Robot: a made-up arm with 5 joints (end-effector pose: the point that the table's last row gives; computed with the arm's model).
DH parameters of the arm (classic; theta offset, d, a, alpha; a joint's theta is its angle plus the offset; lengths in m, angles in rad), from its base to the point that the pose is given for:
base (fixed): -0.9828 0 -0.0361 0
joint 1: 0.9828 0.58 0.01 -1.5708
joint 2: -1.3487 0 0.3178 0
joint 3: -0.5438 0 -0.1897 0
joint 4: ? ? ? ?
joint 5: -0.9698 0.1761 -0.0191 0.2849
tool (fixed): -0.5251 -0.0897 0 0
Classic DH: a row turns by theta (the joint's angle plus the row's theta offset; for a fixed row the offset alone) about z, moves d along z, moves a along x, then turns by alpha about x.
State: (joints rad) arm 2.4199 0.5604 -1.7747 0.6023 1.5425
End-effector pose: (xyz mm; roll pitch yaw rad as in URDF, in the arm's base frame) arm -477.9 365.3 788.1 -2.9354 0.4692 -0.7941
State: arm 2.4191 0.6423 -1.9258 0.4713 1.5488
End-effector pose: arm -490.3 377.0 810.6 -2.9596 0.6684 -0.8128
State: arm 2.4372 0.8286 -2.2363 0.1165 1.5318
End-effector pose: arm -502.6 373.0 848.4 -3.0210 1.1463 -0.8359
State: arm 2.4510 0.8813 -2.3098 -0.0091 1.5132
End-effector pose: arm -503.2 362.3 853.5 -3.0241 1.2938 -0.8211
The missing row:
joint 4: -1.249 0.04 -0.08 1.5708
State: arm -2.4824 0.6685 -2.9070 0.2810 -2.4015
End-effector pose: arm -344.7 -235.6 1034.5 1.1724 -0.6761 -0.3628
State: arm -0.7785 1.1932 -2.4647 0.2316 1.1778
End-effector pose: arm 481.0 -378.8 677.5 -2.5026 0.8396 2.8157
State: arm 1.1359 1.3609 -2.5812 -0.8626 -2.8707
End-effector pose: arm 206.6 537.7 685.9 1.2431 -0.2409 3.0161
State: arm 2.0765 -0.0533 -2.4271 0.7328 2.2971
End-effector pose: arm -139.1 188.2 1195.4 1.7091 0.7612 -2.6083
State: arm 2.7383 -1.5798 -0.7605 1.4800 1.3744
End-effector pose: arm 26.9 -50.5 838.3 -2.7903 0.7136 -0.2685
